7 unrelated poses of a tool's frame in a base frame.
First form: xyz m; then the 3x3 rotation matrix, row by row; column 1 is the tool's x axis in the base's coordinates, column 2 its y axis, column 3 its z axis. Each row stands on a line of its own.
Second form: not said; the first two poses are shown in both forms.
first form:
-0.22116 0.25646 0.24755
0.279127 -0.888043 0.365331
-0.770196 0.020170 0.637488
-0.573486 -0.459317 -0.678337
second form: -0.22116 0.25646 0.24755 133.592 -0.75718 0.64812 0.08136
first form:
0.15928 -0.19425 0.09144
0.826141 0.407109 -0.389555
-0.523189 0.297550 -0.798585
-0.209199 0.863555 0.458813
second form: 0.15928 -0.19425 0.09144 73.067 0.86873 -0.09426 -0.48623
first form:
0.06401 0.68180 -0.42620
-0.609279 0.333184 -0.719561
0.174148 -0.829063 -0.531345
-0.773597 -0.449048 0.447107
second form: 0.06401 0.68180 -0.42620 174.634 0.43999 0.28889 -0.85026
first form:
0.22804 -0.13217 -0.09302
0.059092 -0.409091 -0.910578
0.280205 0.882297 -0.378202
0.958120 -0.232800 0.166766
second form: 0.22804 -0.13217 -0.09302 86.900 0.07281 -0.93572 0.34515
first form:
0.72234 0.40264 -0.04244
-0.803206 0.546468 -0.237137
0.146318 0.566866 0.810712
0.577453 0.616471 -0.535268
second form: 0.72234 0.40264 -0.04244 152.351 -0.20928 -0.87768 -0.43114
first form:
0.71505 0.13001 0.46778
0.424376 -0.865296 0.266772
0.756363 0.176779 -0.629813
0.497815 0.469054 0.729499
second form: 0.71505 0.13001 0.46778 80.484 0.55710 -0.11713 0.82214
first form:
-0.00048 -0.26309 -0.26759
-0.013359 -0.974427 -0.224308
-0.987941 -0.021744 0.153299
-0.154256 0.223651 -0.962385
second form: -0.00048 -0.26309 -0.26759 177.128 0.70214 -0.69915 -0.13487
